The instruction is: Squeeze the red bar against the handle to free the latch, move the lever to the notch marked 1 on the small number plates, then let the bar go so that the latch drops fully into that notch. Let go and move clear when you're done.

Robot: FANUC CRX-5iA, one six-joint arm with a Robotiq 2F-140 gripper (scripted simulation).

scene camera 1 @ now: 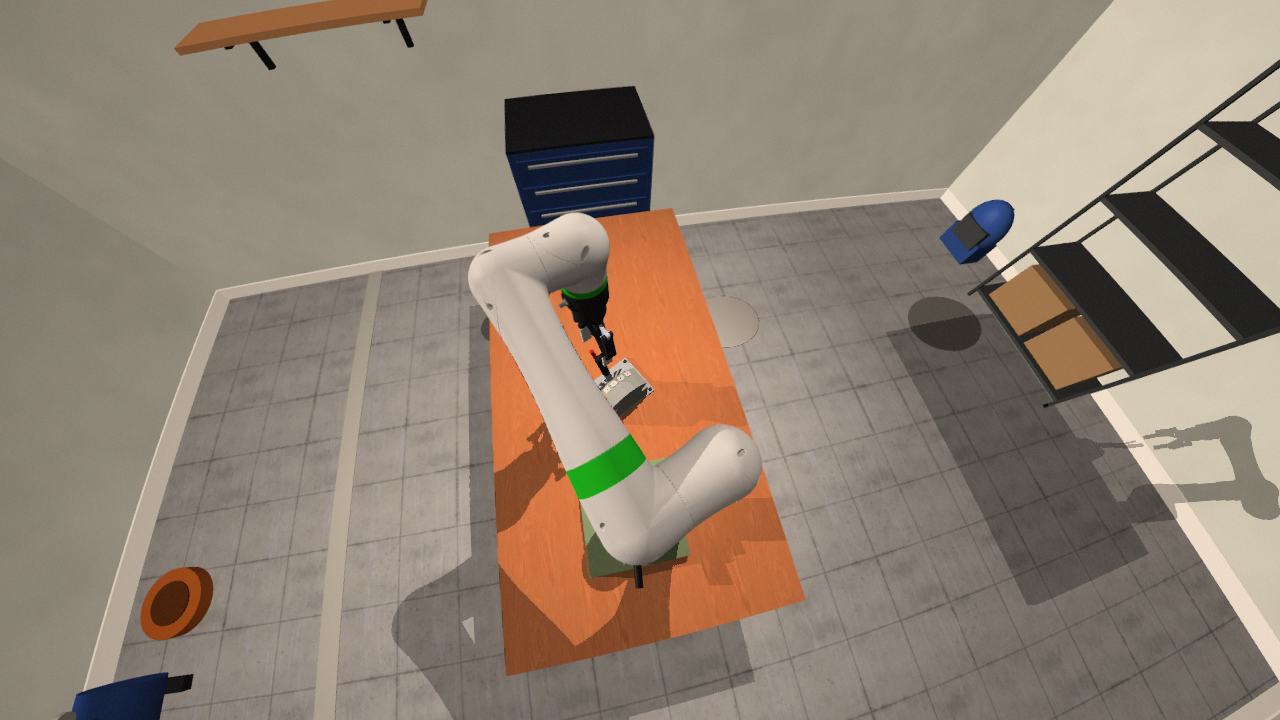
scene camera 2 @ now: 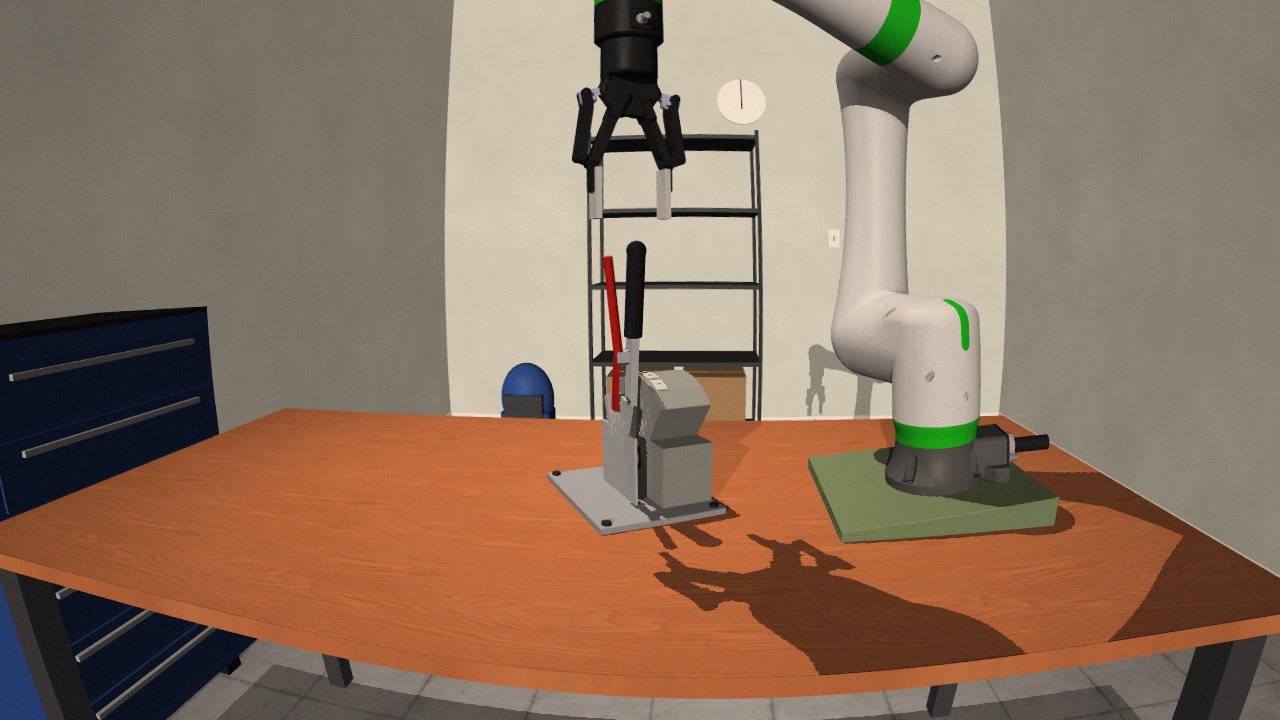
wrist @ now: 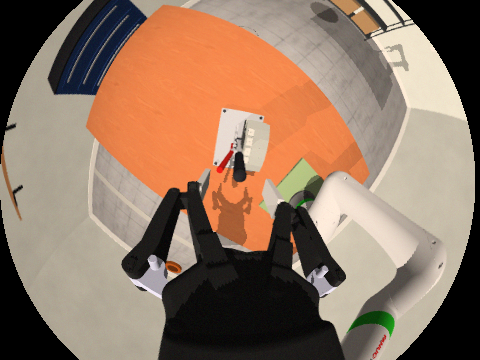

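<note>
There's a red bar that I can see, and I can see my gripper too. Scene camera 1 and the wrist view also show my gripper.
</note>
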